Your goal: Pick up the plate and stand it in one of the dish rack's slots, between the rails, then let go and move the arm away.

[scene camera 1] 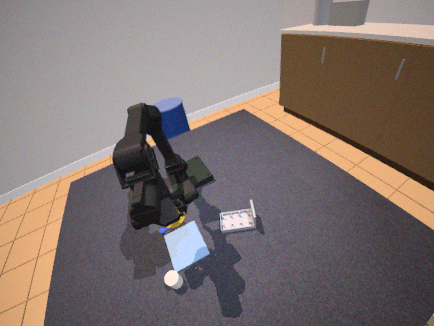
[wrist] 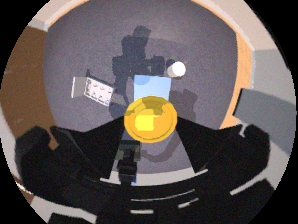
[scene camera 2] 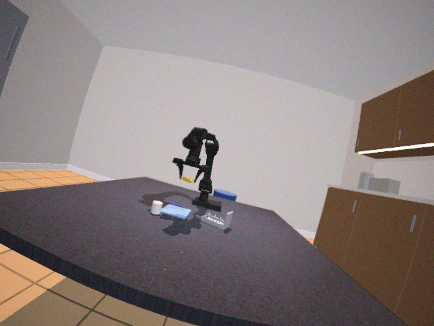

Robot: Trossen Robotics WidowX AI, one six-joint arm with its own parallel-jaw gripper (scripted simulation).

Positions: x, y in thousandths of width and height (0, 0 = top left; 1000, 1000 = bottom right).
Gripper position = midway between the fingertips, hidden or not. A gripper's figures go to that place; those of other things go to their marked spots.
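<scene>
The gripper (wrist: 505, 533) is 10 cm from the lens, while a yellow plate (wrist: 502, 533) is 8 cm from the lens. There's also a dish rack (wrist: 344, 413), and that's 29 cm from the lens. Going by those spots on them, the plate and the rack are 24 cm apart.
</scene>
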